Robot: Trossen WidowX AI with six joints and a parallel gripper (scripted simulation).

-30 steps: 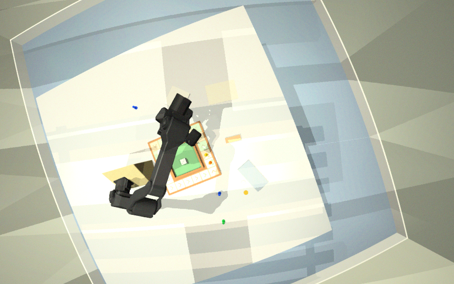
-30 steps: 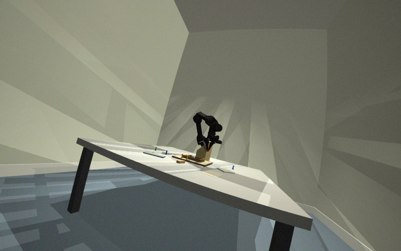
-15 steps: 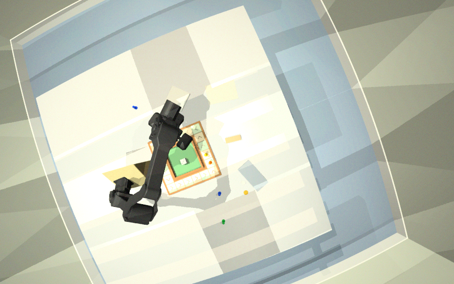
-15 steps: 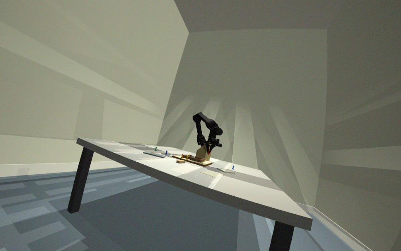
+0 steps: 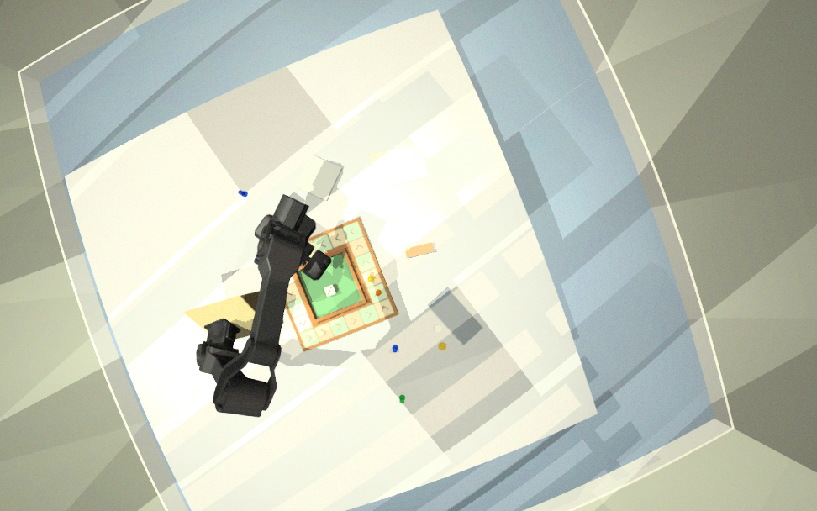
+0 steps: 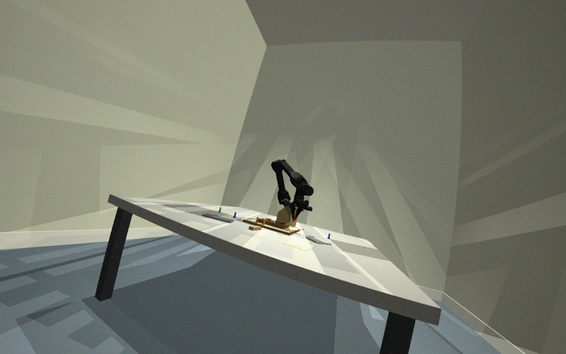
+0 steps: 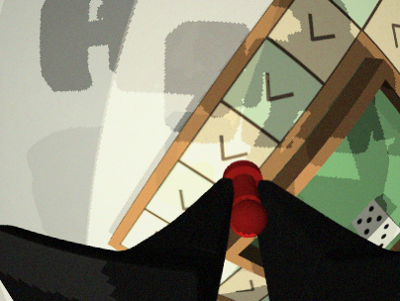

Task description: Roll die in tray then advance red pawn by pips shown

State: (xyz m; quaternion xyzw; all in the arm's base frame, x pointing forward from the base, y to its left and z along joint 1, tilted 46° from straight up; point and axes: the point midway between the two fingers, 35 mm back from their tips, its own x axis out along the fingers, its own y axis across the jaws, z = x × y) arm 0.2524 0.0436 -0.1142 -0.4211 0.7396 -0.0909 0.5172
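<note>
Right now the green tray is 110 mm to the right of my gripper tip, 70 mm below it and 10 mm ahead of it. Round my gripper tip: yellow pawn 140 mm to the right, 120 mm ahead, 50 mm below; white die 130 mm to the right, 50 mm below, 10 mm ahead; red pawn 10 mm above.
</note>
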